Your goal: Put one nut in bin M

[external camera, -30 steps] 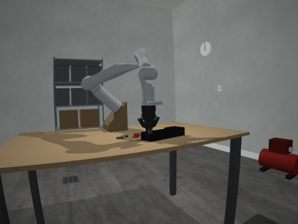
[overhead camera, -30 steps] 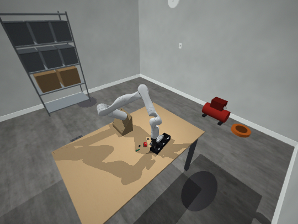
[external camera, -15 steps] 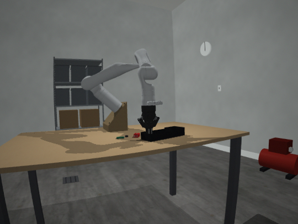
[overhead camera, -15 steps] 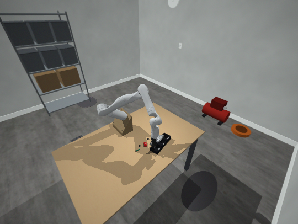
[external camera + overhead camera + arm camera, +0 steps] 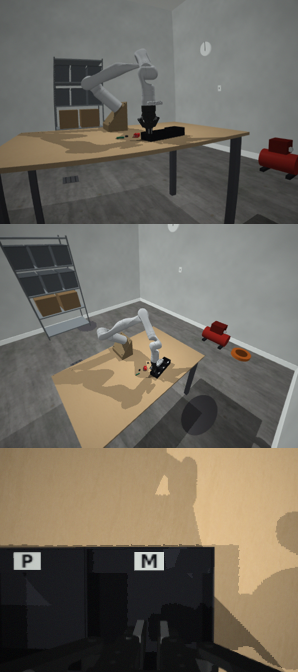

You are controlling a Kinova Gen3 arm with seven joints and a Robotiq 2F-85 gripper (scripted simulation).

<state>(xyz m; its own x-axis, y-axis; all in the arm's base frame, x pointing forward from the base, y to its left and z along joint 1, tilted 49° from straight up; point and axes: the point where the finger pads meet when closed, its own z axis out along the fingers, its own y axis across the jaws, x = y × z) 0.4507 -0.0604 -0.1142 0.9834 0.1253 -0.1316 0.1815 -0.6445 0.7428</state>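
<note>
The black three-compartment bin is 9 cm to the left of my hand and 1 cm below it. The rest, counted from my hand: red 9V battery: 9 cm behind, 4 cm to the right, 3 cm below; green AA battery: 13 cm to the right, 9 cm behind, 3 cm below; white domino: 11 cm behind, 9 cm to the left, 3 cm below.
</note>
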